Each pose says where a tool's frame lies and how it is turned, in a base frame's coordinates. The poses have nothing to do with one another.
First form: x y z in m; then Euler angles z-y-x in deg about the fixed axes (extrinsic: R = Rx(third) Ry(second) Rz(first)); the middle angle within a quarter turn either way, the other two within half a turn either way.
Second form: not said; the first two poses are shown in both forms.
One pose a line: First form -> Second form
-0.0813, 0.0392, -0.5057, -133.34, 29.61, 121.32 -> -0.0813, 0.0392, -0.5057, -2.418, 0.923, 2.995
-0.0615, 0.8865, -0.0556, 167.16, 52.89, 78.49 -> -0.0615, 0.8865, -0.0556, -1.441, -0.382, -2.257
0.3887, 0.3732, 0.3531, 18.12, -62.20, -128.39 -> 0.3887, 0.3732, 0.3531, -2.038, 0.872, 0.810
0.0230, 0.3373, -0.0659, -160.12, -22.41, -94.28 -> 0.0230, 0.3373, -0.0659, 1.645, -0.375, -2.777
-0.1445, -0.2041, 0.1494, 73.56, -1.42, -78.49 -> -0.1445, -0.2041, 0.1494, -0.955, 1.218, 0.611
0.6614, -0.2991, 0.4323, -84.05, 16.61, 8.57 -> 0.6614, -0.2991, 0.4323, -0.273, 0.178, -1.470
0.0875, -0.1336, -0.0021, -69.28, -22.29, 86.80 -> 0.0875, -0.1336, -0.0021, 1.433, 1.185, -0.517
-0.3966, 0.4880, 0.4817, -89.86, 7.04, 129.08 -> -0.3966, 0.4880, 0.4817, 3.016, 0.888, 1.567
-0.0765, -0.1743, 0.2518, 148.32, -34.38, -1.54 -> -0.0765, -0.1743, 0.2518, -0.320, 0.517, 2.512
